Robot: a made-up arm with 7 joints. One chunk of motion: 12 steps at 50 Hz.
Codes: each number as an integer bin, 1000 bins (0 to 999) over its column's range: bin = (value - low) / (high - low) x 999, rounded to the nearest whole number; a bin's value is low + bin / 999 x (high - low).
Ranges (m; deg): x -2..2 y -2..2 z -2..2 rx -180..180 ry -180..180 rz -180..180
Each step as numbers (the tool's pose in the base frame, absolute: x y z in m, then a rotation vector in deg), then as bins.
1 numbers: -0.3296 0.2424 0.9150 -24.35 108.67 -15.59
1 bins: 417 560 728 432 801 456
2 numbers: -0.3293 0.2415 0.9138 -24.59 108.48 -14.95
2 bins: 417 560 728 431 801 458
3 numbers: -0.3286 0.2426 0.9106 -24.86 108.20 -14.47
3 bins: 417 560 727 431 800 459
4 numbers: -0.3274 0.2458 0.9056 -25.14 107.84 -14.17
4 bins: 418 561 726 430 799 460
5 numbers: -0.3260 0.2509 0.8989 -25.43 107.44 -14.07
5 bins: 418 562 724 429 798 460
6 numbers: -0.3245 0.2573 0.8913 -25.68 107.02 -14.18
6 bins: 418 564 722 428 796 460
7 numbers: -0.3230 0.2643 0.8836 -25.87 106.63 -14.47
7 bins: 419 566 720 428 795 459
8 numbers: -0.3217 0.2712 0.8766 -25.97 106.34 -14.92
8 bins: 419 567 718 427 795 458
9 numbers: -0.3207 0.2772 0.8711 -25.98 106.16 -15.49
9 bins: 419 569 717 427 794 457
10 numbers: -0.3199 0.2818 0.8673 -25.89 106.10 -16.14
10 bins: 420 570 716 428 794 455
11 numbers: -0.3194 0.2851 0.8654 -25.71 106.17 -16.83
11 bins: 420 571 716 428 794 453
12 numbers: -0.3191 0.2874 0.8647 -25.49 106.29 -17.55
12 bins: 420 571 715 429 794 451
